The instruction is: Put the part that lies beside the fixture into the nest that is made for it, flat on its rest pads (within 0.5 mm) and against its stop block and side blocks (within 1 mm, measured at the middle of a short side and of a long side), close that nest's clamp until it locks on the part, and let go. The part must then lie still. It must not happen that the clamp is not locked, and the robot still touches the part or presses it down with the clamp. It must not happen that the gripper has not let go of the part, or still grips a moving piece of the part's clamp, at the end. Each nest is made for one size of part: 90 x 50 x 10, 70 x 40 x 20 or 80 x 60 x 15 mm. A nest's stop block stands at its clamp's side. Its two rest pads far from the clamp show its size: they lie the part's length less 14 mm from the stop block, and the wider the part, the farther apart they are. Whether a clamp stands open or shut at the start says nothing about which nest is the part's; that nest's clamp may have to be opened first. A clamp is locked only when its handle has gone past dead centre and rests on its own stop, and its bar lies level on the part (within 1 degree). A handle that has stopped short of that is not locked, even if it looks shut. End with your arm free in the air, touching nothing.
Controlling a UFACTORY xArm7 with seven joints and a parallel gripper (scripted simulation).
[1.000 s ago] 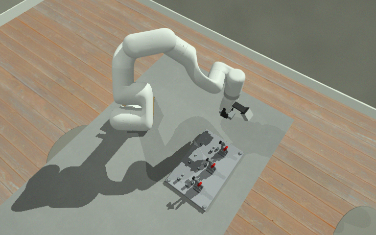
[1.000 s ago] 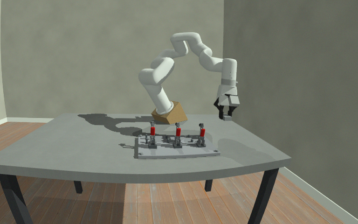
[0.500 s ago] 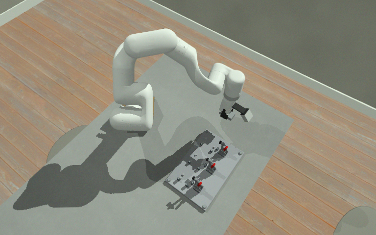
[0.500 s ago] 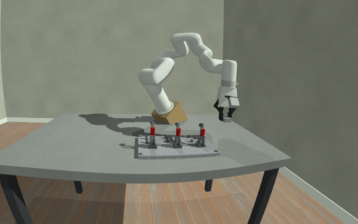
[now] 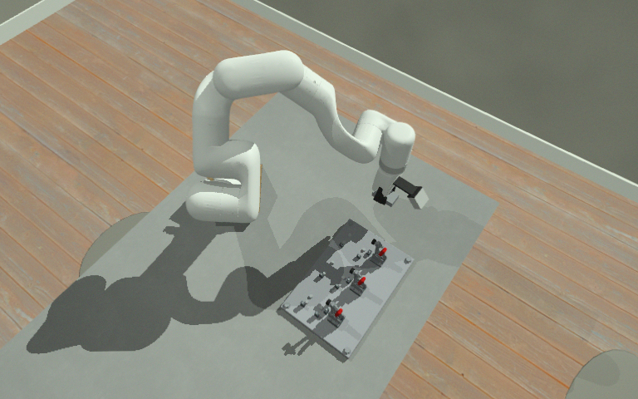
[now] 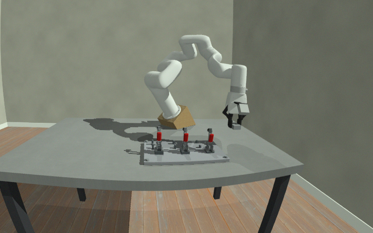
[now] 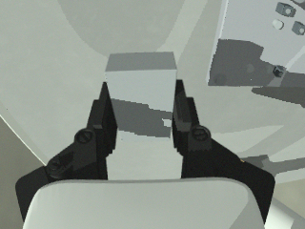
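Right now my hand is 26 cm to the left of the fixture plate, 11 cm above it and 3 cm short of it. Round my hand: part (1 cm below).
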